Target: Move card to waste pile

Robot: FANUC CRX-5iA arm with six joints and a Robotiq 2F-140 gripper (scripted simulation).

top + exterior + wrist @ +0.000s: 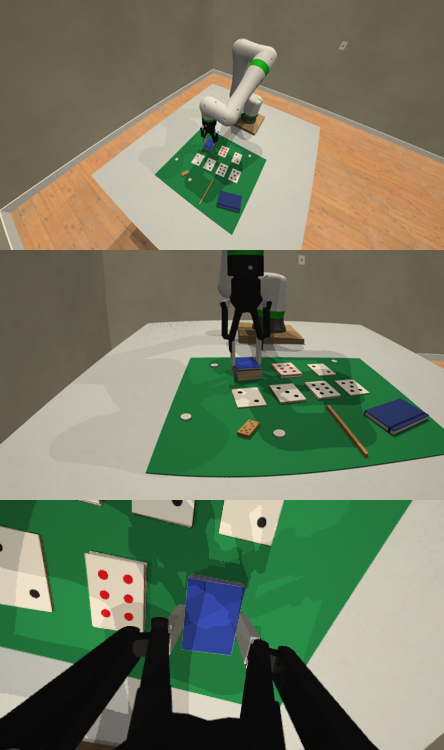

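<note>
My hand is 4 cm past the two-pip card, 23 cm to the right of it and 6 cm above it. The rest, counted from my hand: green mat 12 cm ahead, 14 cm to the left, 7 cm below; then wooden stick 28 cm ahead, 20 cm to the left, 6 cm below.
</note>
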